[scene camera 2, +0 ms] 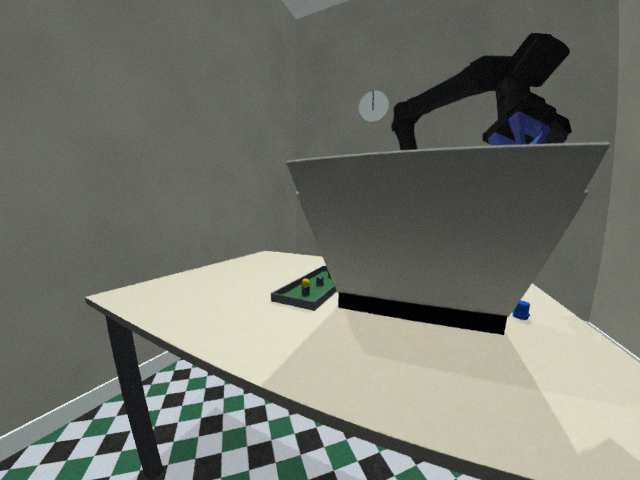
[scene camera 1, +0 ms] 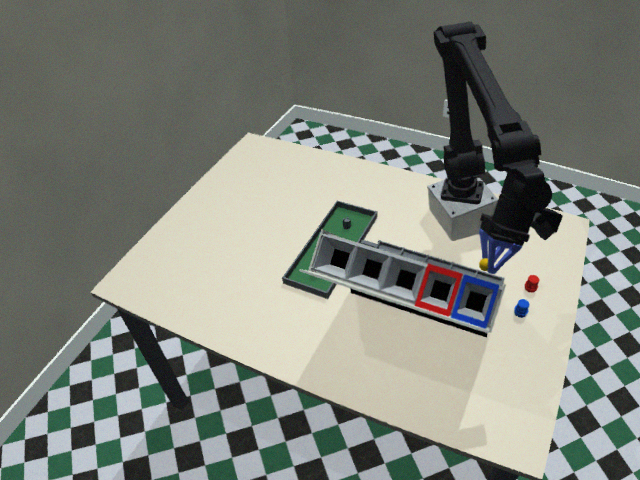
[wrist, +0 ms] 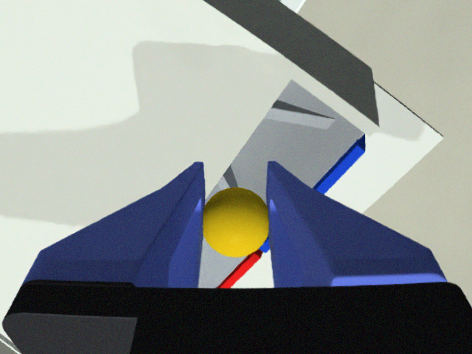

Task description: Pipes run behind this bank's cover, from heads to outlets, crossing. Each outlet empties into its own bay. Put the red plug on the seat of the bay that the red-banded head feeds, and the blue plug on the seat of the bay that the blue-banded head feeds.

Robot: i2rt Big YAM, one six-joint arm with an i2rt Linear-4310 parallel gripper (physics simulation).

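Places are measured from the arm's base along level axes (x ahead, y left, z up), in metres.
Where they show: gripper, fingertip midpoint: (scene camera 1: 488, 271) (wrist: 235, 176); arm's base, origin of the base link: (scene camera 1: 462, 192).
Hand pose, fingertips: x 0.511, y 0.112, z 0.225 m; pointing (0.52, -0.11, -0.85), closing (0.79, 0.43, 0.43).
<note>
Each offset is from my fingertips to the top centre of the thing. "pt": to the spot under its first point.
My gripper (scene camera 1: 489, 267) (wrist: 235, 176) is shut on a yellow ball {0.009 m right, 0.002 m back, 0.026 m up} (scene camera 1: 484, 264) (wrist: 236, 222), held at the robot side of the bank's top, near the blue-banded head {pt 0.022 m left, 0.070 m ahead, 0.011 m down} (scene camera 1: 493, 303). The red-banded head {pt 0.122 m right, 0.065 m ahead, 0.018 m down} (scene camera 1: 421, 286) is beside it. The bank's cover {pt 0.124 m right, 0.060 m ahead, 0.094 m down} (scene camera 2: 444, 222) hides the pipes. The red plug {0.141 m left, 0.296 m back, 0.298 m down} (scene camera 1: 531, 283) and the blue plug {0.122 m left, 0.200 m back, 0.298 m down} (scene camera 1: 521, 307) stand on the table at the right; the blue plug (scene camera 2: 522, 310) also shows in scene camera 2. The bays and their seats are hidden, apart from a dark strip under the cover.
A green tray {0.418 m right, 0.267 m back, 0.307 m down} (scene camera 1: 306, 280) (scene camera 2: 293, 300) with dark rims lies at the bank's left end. A dark peg {pt 0.433 m right, 0.359 m back, 0.311 m down} (scene camera 1: 346, 223) stands in it, and another yellow ball {0.453 m right, 0.169 m back, 0.282 m down} (scene camera 2: 306, 282) sits on a dark post there. Three unbanded heads fill the bank's left part. The arm's grey base block (scene camera 1: 454, 219) is behind.
</note>
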